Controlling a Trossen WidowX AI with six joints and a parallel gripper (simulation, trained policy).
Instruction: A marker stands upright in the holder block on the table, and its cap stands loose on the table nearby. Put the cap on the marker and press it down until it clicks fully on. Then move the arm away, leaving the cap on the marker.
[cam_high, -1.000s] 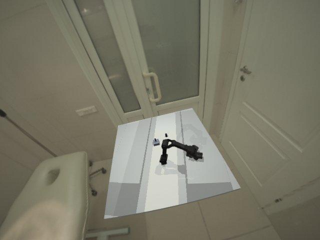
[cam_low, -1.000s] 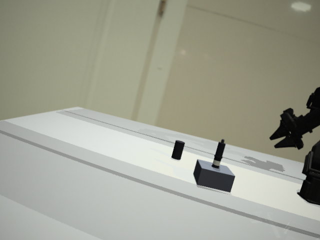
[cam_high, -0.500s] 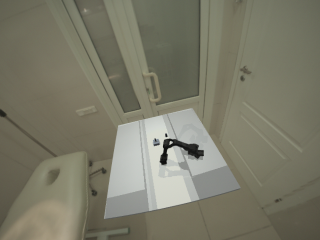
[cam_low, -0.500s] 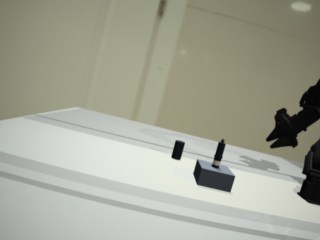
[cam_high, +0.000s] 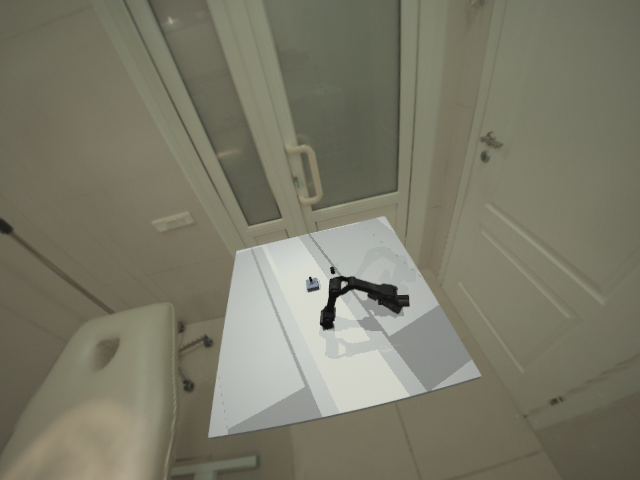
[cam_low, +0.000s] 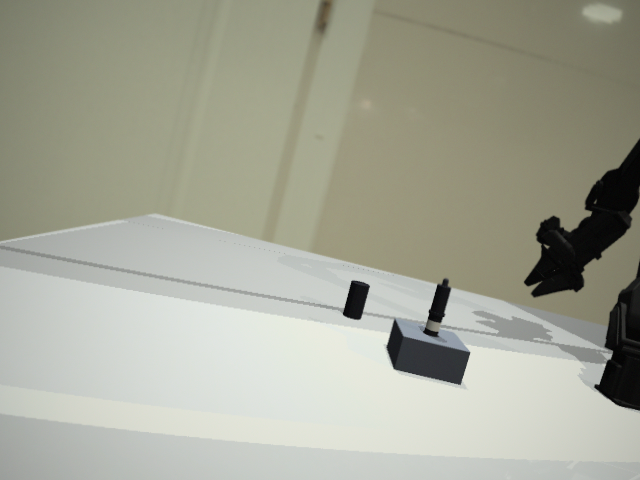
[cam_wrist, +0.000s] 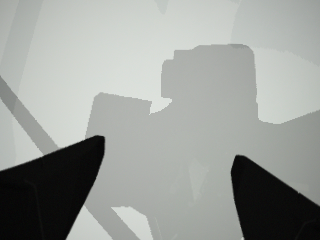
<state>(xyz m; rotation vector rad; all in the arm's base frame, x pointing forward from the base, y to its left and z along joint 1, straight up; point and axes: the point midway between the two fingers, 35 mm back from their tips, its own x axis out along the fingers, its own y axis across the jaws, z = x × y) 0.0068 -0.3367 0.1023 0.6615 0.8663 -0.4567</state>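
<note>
Right now my gripper tip is 34 cm short of the black cap, 24 cm to the right of it and 5 cm above it. Also, from my gripper tip: dark grey holder block 27 cm ahead, 39 cm to the left, 6 cm below.
</note>
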